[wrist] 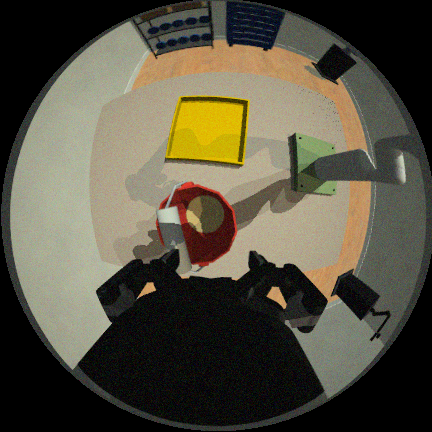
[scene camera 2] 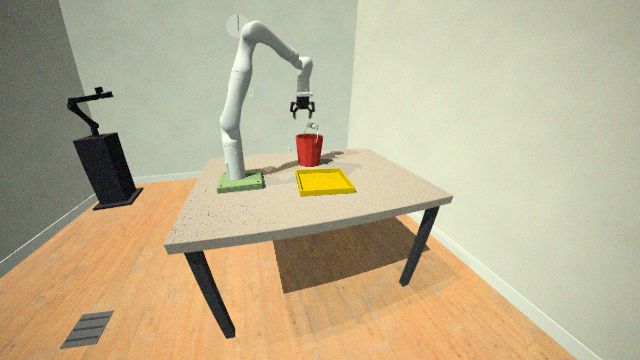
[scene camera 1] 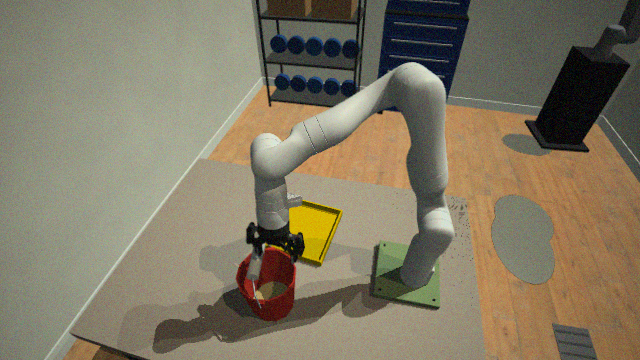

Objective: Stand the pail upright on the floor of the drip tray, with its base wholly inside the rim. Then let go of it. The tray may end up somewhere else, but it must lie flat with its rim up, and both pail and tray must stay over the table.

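Places are measured from the arm's base along level axes (x left, y back, z up), in metres.
Pixels of known places: gripper, fingertip midpoint: point(wrist: 213, 257) point(scene camera 2: 302, 118) point(scene camera 1: 276, 257); arm's base at its link origin: point(wrist: 322, 168) point(scene camera 2: 237, 176) point(scene camera 1: 413, 275).
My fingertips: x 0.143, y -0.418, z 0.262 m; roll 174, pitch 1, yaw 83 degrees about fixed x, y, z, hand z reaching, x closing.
Observation:
For each thing: its top centre in the pictures, then the offset to it from my fingertips. Level surfaces: height alone.
- pale handle grip at its top centre: point(wrist: 169, 244) point(scene camera 1: 255, 257) point(scene camera 2: 312, 122) dy -0.064, dx -0.011, dz -0.025 m
- yellow drip tray at its top centre: point(wrist: 208, 123) point(scene camera 1: 301, 225) point(scene camera 2: 322, 177) dy +0.002, dx -0.317, dz -0.259 m
- table at its surface level: dz -0.288 m
The red pail point(scene camera 1: 280, 306) point(scene camera 2: 309, 151) point(wrist: 217, 246) stands upright on the table, beside the yellow tray and apart from it. Its wire handle is raised, and the pale handle grip point(scene camera 1: 254, 265) point(scene camera 2: 312, 125) point(wrist: 172, 227) stands above the rim, toward the left side of the opening in the wrist view. The yellow drip tray point(scene camera 1: 311, 231) point(scene camera 2: 326, 182) point(wrist: 210, 125) lies flat with its rim up and holds nothing. My gripper point(scene camera 1: 276, 254) point(scene camera 2: 302, 117) point(wrist: 213, 257) is open and empty, pointing down, above the pail and a little higher than the handle grip. In the wrist view the grip is near the left finger.
The arm's green base plate point(scene camera 1: 390, 291) point(scene camera 2: 240, 187) point(wrist: 306, 186) is on the table point(scene camera 1: 175, 210) point(scene camera 2: 385, 185) point(wrist: 270, 102), to the right of the pail and tray in scene camera 1. A wall runs along the table's left side there. Shelves and a blue cabinet stand beyond the table.

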